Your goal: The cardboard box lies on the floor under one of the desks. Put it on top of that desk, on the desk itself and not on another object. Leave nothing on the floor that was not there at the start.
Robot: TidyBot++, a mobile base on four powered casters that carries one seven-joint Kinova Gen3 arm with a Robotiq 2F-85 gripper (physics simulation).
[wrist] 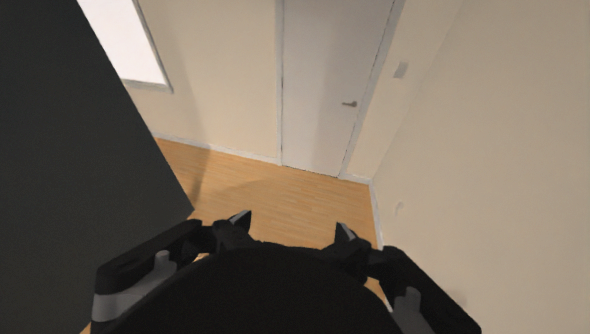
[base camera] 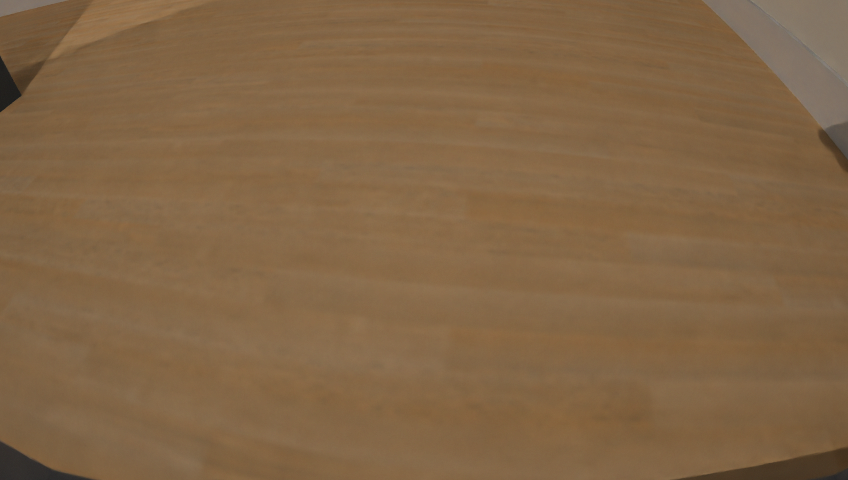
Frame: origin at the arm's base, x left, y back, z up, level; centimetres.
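Seen in the pictures: gripper, between the fingertips: (wrist: 292, 226).
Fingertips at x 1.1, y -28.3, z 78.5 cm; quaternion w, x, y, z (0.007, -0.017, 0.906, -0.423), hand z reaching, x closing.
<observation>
A point is followed by its place in that frame.
My gripper (wrist: 292, 226) {x 1.1, y -28.3, z 78.4 cm} is open, with nothing between its fingers, and points out over the wooden floor in the wrist view. The cardboard box does not show in the base camera view or the wrist view. No desk shows in either view.
A tall dark panel (wrist: 75, 150) {x 106.7, y -63.3, z 49.2 cm} stands close on the left in the wrist view. A grey door (wrist: 325, 90) {x -6.7, y -177.5, z 60.8 cm} is ahead, a window (wrist: 125, 40) {x 216.7, y -205.9, z 86.0 cm} is at upper left, and a beige wall (wrist: 500, 150) {x -70.1, y -78.5, z 67.2 cm} runs along the right. Wooden floor (base camera: 416, 237) {x 2.4, y -44.9, z -39.7 cm} (wrist: 295, 200) {x 7.5, y -126.6, z -39.6 cm} lies ahead of the base.
</observation>
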